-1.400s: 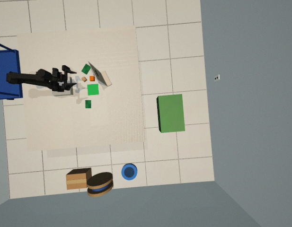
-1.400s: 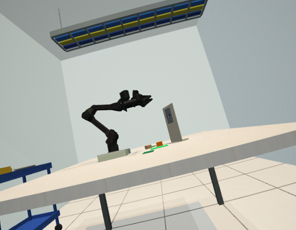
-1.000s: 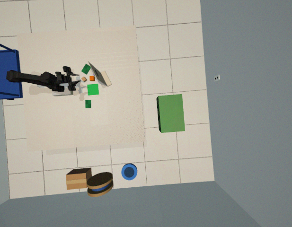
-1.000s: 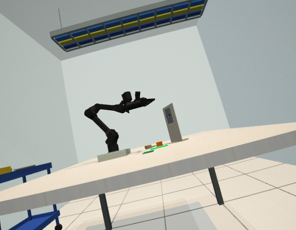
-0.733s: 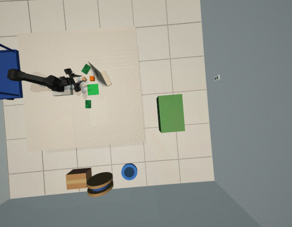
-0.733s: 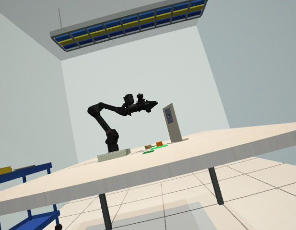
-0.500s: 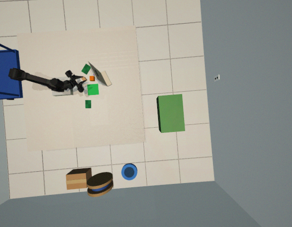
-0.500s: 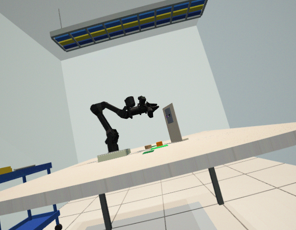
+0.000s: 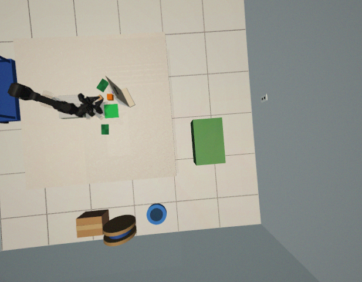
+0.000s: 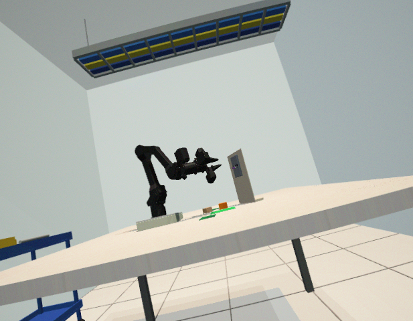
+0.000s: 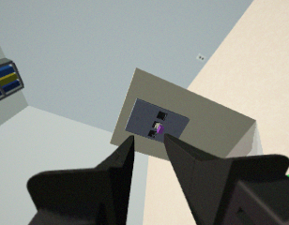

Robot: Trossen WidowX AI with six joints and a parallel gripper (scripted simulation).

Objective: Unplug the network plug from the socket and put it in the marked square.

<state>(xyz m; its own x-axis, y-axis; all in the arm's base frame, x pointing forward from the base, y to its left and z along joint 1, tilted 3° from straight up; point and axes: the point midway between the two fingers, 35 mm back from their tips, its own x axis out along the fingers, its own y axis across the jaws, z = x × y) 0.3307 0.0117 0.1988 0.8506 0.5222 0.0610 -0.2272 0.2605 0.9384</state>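
My gripper tip is 7 cm short of the network plug, 6 cm to the right of it and 4 cm above it. Also, from my gripper tip: orange block 22 cm below, 8 cm to the left, 4 cm behind; then bright green marked square 24 cm below, 4 cm to the right, 4 cm behind; then upright panel 11 cm below, 9 cm ahead, 7 cm to the left.
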